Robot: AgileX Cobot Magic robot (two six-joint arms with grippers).
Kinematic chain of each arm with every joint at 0, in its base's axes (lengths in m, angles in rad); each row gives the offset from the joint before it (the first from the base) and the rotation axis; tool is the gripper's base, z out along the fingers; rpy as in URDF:
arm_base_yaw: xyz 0 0 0.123 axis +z
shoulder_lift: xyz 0 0 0 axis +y
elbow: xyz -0.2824 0 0.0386 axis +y
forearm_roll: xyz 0.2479 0 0.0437 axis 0.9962 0 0.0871
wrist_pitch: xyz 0 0 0 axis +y
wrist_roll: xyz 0.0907 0 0.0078 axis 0.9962 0 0.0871
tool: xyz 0 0 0 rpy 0 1.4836 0
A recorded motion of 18 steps. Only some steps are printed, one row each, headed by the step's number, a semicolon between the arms.
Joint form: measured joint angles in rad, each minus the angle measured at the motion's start. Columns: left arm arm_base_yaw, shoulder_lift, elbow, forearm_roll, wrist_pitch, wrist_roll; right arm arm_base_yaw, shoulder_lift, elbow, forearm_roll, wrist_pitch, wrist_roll.
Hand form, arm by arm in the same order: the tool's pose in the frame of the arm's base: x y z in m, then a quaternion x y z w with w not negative. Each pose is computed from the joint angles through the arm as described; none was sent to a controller.
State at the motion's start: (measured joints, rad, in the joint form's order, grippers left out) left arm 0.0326 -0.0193 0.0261 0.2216 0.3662 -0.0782; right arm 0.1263 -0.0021 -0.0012 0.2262 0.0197 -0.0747
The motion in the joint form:
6: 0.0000 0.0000 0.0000 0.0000 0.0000 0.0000; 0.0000 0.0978 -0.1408 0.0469 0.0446 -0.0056
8: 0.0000 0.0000 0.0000 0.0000 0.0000 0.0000; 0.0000 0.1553 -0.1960 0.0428 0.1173 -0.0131
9: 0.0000 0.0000 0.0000 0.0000 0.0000 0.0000; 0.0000 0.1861 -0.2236 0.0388 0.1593 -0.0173
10: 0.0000 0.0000 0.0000 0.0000 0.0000 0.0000; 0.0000 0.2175 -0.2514 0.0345 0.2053 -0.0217
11: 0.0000 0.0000 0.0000 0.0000 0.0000 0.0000; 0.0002 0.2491 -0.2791 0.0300 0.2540 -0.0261
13: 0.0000 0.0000 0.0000 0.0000 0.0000 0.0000; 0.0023 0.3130 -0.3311 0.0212 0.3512 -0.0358
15: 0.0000 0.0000 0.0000 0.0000 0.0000 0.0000; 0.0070 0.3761 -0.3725 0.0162 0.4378 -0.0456
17: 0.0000 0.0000 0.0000 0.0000 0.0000 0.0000; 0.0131 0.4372 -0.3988 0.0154 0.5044 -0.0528
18: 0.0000 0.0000 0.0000 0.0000 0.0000 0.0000; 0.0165 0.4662 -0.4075 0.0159 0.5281 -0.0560
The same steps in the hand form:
6: 0.0521 0.0089 0.1732 0.01478 0.79774 0.07996 0.59750; 0.0583 0.0090 0.2499 0.01613 0.68117 0.12192 0.72172
8: 0.0521 0.0089 0.1732 0.01478 0.79774 0.07996 0.59750; 0.0626 0.0113 0.2586 0.00574 0.70741 0.12007 0.69650
9: 0.0521 0.0089 0.1732 0.01478 0.79774 0.07996 0.59750; 0.0651 0.0126 0.2622 -0.00070 0.72278 0.11830 0.68088
10: 0.0521 0.0089 0.1732 0.01478 0.79774 0.07996 0.59750; 0.0677 0.0139 0.2654 -0.00765 0.73920 0.11642 0.66330
11: 0.0521 0.0089 0.1732 0.01478 0.79774 0.07996 0.59750; 0.0704 0.0153 0.2682 -0.01495 0.75611 0.11456 0.64417
13: 0.0521 0.0089 0.1732 0.01478 0.79774 0.07996 0.59750; 0.0760 0.0180 0.2724 -0.03034 0.78946 0.11093 0.60293
15: 0.0521 0.0089 0.1732 0.01478 0.79774 0.07996 0.59750; 0.0818 0.0207 0.2738 -0.04472 0.82016 0.10897 0.55988
17: 0.0521 0.0089 0.1732 0.01478 0.79774 0.07996 0.59750; 0.0880 0.0234 0.2718 -0.05567 0.84675 0.10899 0.51773
18: 0.0521 0.0089 0.1732 0.01478 0.79774 0.07996 0.59750; 0.0912 0.0246 0.2702 -0.06005 0.85762 0.10925 0.49895

